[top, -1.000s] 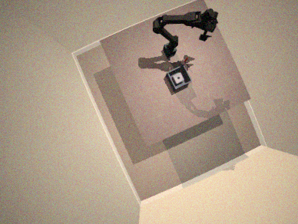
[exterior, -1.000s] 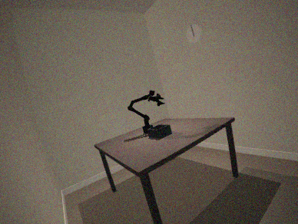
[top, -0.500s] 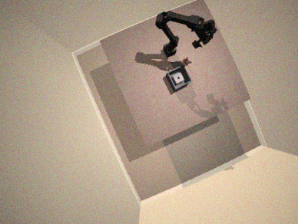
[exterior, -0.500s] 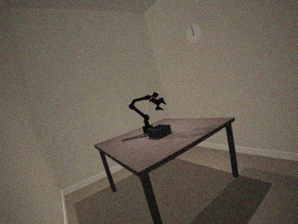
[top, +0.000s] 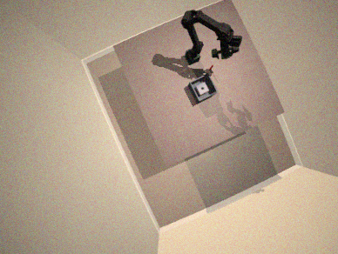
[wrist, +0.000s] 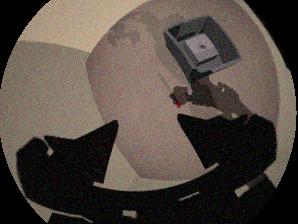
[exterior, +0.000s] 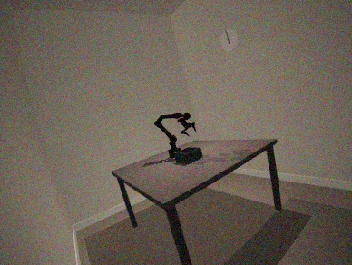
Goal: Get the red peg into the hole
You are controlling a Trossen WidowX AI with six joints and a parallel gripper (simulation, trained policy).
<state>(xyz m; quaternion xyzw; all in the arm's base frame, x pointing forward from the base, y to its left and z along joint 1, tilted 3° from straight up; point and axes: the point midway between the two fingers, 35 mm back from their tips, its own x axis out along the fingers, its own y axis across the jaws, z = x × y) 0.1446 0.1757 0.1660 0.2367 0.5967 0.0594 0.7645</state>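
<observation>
The red peg is 1 cm behind my gripper tip, 5 cm to the right of it and 17 cm below it. From my gripper tip the other things lie so: pale plate: 16 cm ahead, 20 cm to the right, 16 cm below; then open box: 16 cm ahead, 20 cm to the right, 18 cm below.
</observation>
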